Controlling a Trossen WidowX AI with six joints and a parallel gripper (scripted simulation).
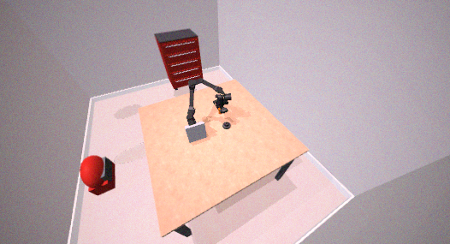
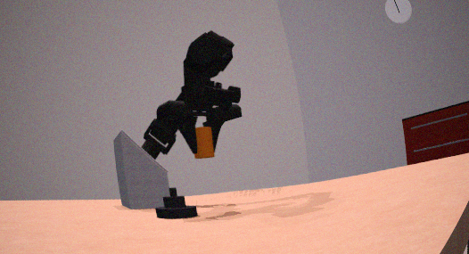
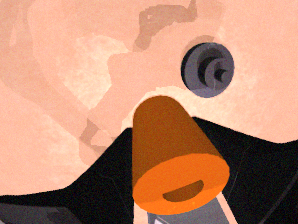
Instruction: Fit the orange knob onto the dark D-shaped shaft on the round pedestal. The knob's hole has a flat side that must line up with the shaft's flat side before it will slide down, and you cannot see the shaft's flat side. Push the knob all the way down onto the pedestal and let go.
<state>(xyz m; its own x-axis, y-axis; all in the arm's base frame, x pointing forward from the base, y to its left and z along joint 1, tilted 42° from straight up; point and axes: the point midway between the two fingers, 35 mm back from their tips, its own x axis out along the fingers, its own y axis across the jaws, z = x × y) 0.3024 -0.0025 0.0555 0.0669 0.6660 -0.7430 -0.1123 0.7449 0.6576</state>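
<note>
The dark pedestal lies 100 mm below my gripper tip, 90 mm to the right of it and 20 mm ahead of it. From my gripper tip the other things lie so: orange knob 20 mm above.
</note>
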